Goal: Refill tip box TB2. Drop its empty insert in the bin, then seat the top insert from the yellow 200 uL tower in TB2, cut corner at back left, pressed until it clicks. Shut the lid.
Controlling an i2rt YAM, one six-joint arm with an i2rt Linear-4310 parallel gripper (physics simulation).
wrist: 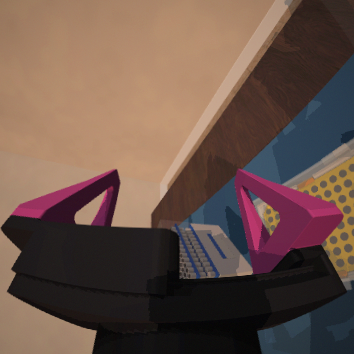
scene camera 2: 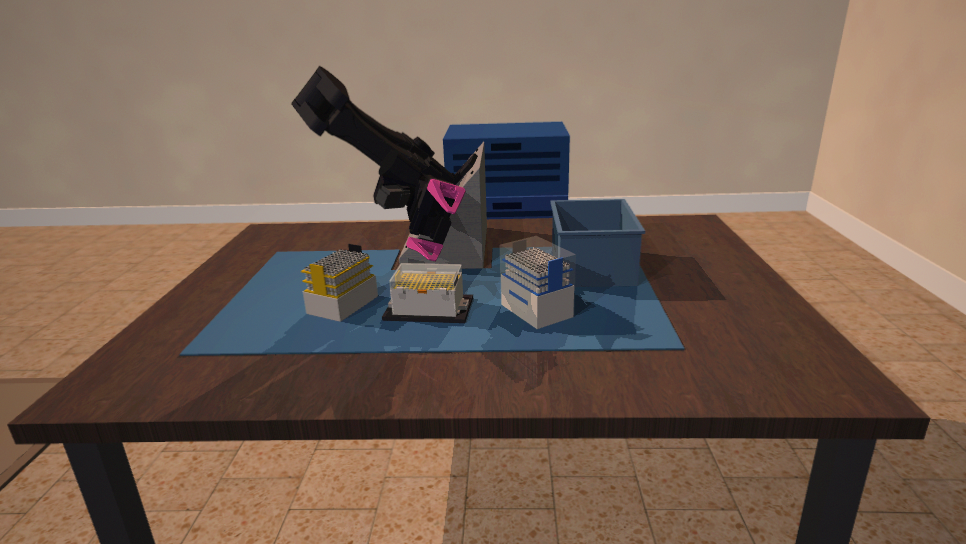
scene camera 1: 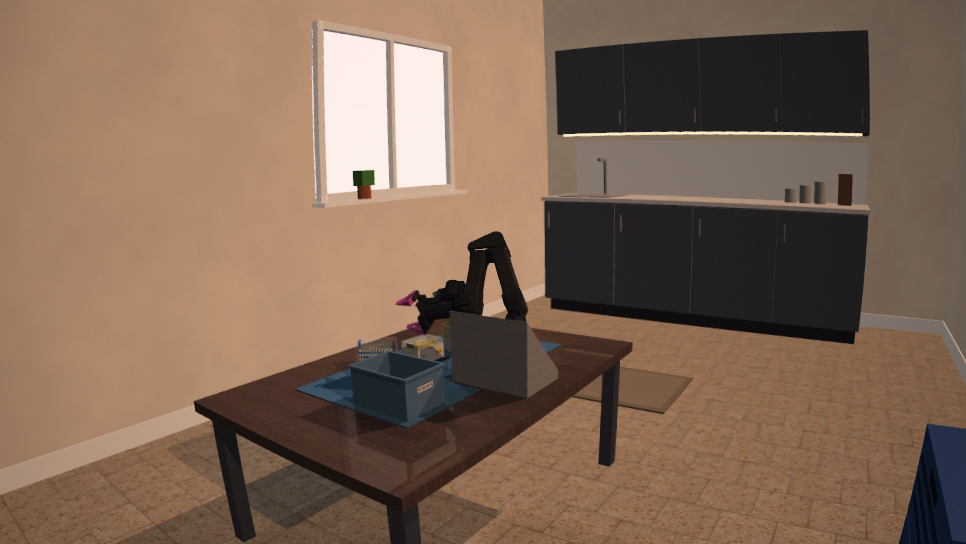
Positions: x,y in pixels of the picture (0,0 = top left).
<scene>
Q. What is my gripper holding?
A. Nothing.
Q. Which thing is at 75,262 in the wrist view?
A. My gripper.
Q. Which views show my gripper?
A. The wrist view, scene camera 2 and scene camera 1: all of them.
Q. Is my gripper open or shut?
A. Open.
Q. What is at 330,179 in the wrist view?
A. A tip box TB2.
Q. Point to a blue-banded tip tower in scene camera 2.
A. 537,278
</scene>
